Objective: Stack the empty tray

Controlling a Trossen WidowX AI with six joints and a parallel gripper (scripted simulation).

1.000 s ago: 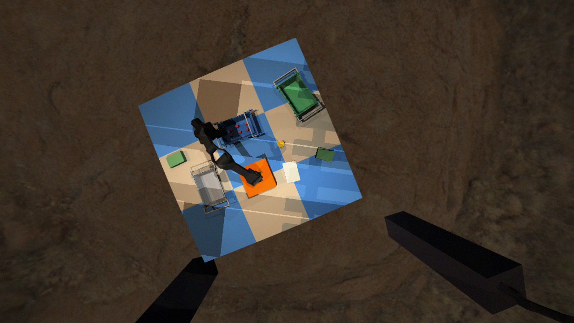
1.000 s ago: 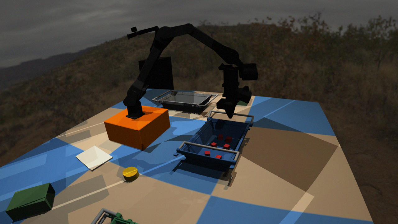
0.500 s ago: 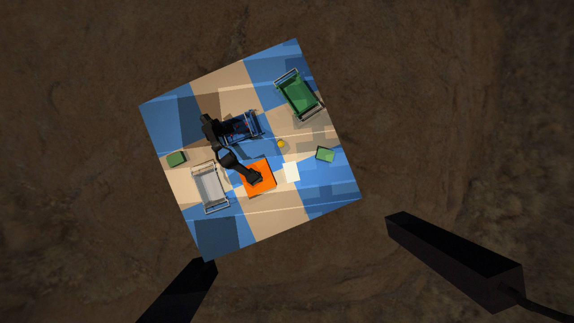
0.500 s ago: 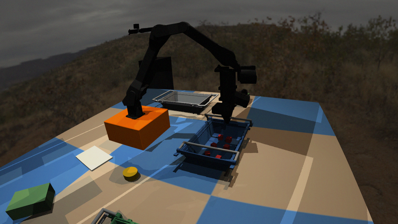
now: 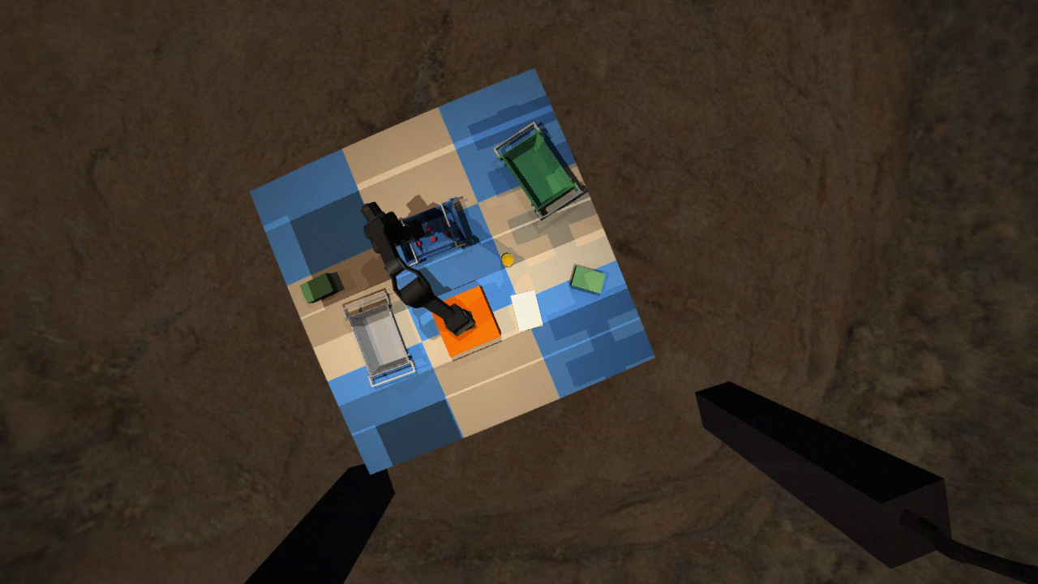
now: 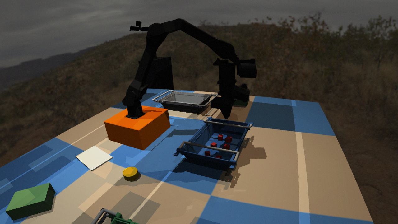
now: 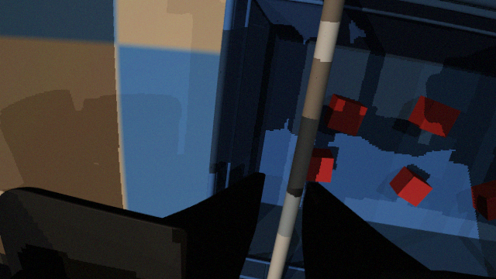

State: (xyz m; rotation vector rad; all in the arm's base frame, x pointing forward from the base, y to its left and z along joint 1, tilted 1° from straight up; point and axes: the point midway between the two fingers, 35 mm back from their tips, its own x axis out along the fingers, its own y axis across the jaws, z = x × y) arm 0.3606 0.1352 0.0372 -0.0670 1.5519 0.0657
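My gripper tip is now 340 mm past the dark plastic tray, 220 mm to the right of it and 40 mm above it. The rest, counted from my gripper tip: yellow disc (180 mm behind, 360 mm to the right, 80 mm below); then pale flat square (390 mm behind, 370 mm to the right, 80 mm below).
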